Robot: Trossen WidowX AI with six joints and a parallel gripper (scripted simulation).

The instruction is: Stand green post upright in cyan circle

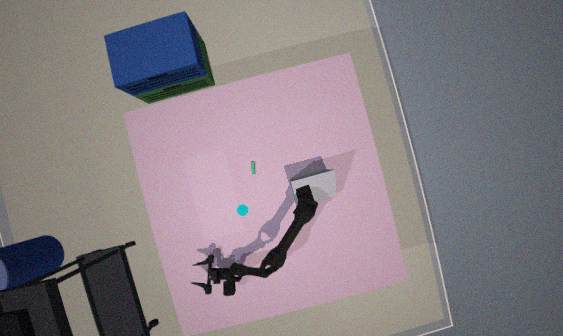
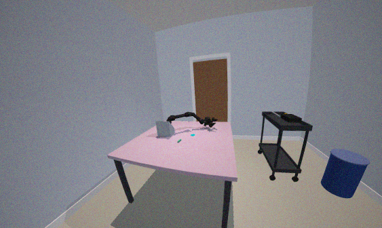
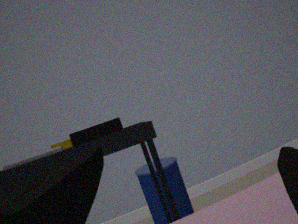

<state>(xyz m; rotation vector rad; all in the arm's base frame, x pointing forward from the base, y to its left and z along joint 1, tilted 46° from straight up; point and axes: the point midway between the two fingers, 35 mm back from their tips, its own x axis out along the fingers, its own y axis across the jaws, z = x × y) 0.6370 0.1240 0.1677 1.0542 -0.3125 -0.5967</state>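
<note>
Right now my gripper tip is 46 cm past the green post, 38 cm to the left of it and 12 cm above it. From my gripper tip the other things lie so: cyan circle: 33 cm behind, 19 cm to the right, 13 cm below.
</note>
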